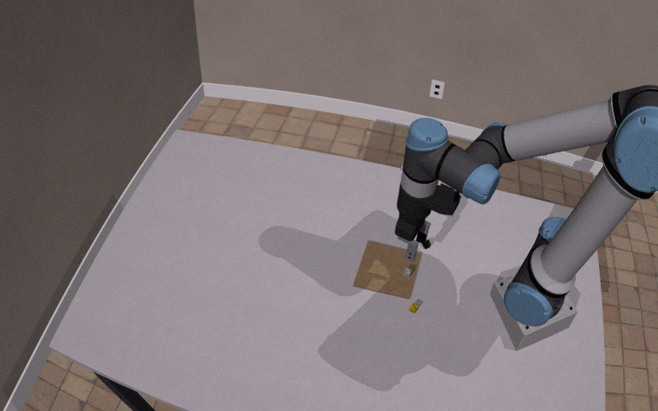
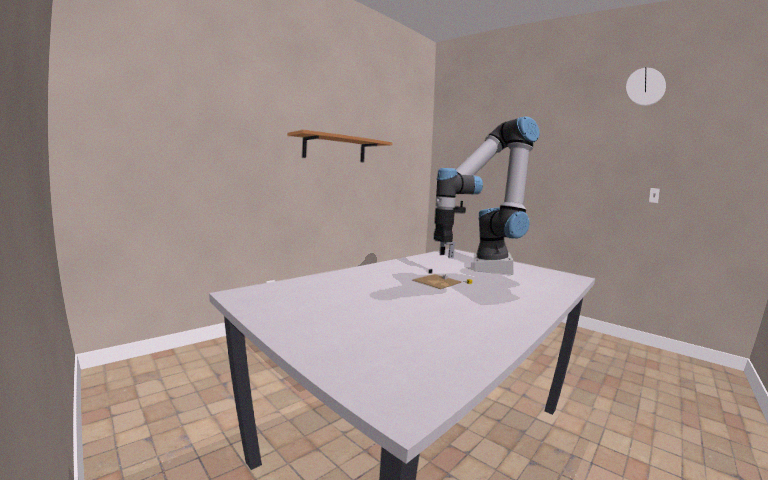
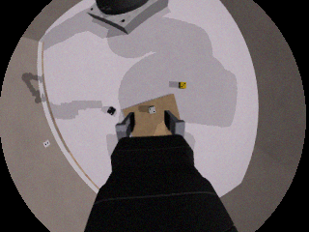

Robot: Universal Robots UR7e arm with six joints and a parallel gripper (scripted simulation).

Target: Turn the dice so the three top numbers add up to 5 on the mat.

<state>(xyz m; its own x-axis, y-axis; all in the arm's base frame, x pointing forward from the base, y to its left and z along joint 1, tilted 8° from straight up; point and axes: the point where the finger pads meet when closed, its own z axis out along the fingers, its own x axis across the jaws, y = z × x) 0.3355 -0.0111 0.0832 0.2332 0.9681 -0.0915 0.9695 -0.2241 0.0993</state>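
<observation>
The black die lies 20 mm behind my hand, 100 mm to the right of it and 100 mm below it. The rest, counted from my hand: mat 50 mm ahead, 110 mm below; then white die 10 mm to the left, 100 mm below; then yellow die 40 mm behind, 100 mm to the left, 100 mm below.
</observation>
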